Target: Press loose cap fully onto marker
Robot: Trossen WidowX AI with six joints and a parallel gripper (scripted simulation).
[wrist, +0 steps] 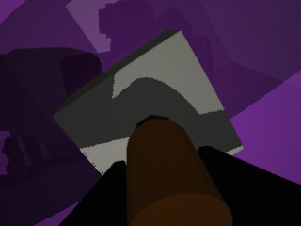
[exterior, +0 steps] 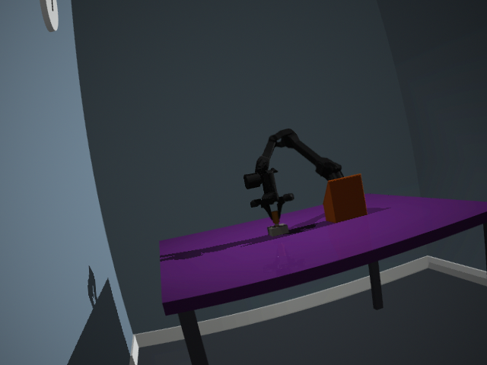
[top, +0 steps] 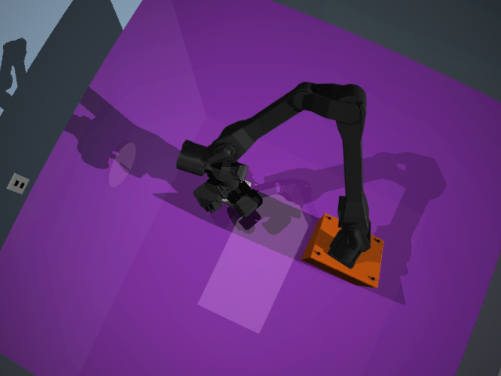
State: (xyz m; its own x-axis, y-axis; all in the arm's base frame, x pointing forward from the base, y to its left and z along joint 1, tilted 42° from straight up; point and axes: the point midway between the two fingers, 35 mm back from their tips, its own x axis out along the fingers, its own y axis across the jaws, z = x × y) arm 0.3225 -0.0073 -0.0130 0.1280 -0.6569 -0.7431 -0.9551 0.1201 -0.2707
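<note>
My gripper tip is 1 cm below the orange cap. From my gripper tip the other things lie so: holder block 5 cm below.
</note>
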